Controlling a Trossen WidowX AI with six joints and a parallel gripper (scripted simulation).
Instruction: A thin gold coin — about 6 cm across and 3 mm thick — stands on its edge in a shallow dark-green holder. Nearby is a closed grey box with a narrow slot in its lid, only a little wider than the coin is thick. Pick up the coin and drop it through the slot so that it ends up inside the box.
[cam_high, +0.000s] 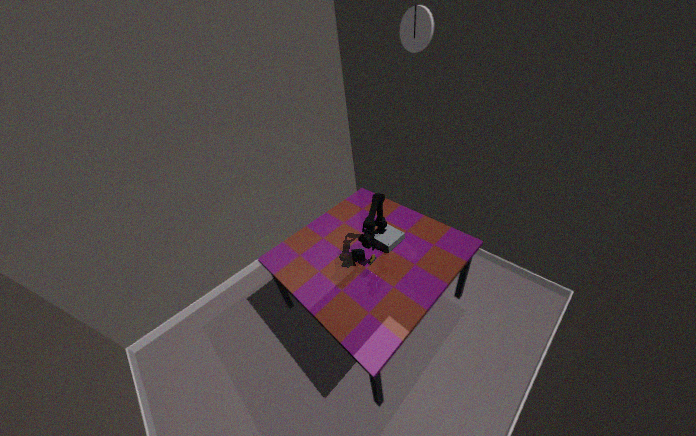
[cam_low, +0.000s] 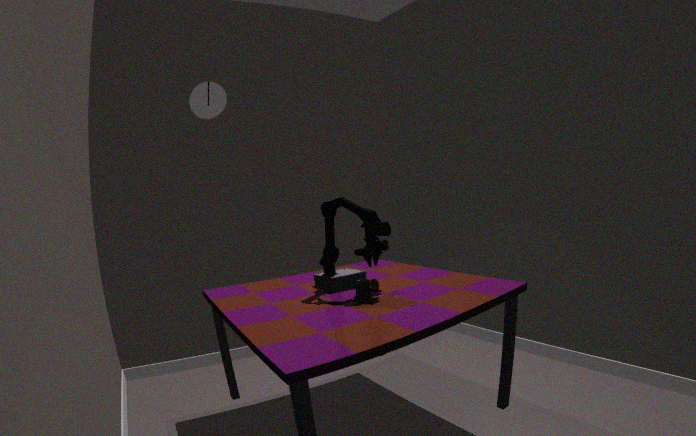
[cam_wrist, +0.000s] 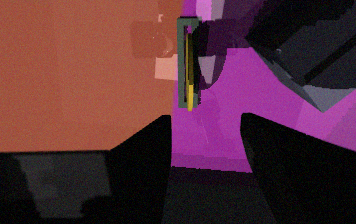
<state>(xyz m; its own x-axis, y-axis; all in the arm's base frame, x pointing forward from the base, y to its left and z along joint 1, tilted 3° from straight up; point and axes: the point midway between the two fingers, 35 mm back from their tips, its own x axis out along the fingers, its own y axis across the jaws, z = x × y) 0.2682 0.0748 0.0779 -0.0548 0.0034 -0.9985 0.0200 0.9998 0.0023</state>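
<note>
My gripper tip is now 100 mm above the gold coin.
</note>
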